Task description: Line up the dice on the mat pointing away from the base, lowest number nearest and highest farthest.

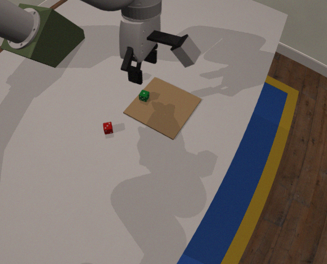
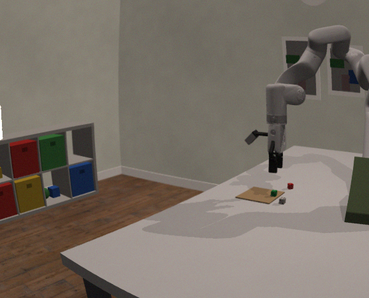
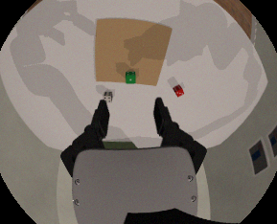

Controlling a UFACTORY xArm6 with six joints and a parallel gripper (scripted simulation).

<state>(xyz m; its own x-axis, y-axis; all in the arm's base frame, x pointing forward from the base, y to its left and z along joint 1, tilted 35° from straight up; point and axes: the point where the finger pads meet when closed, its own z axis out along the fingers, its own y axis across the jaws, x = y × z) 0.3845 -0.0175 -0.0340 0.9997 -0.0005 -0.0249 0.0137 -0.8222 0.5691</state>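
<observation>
Now: the red die 12 cm to the right of my hand, 11 cm below it and 3 cm behind it. From my hand the other things lie so: tan mat 11 cm below, 5 cm ahead; green die 10 cm below; white die 11 cm below, 6 cm to the left, 5 cm behind.
</observation>
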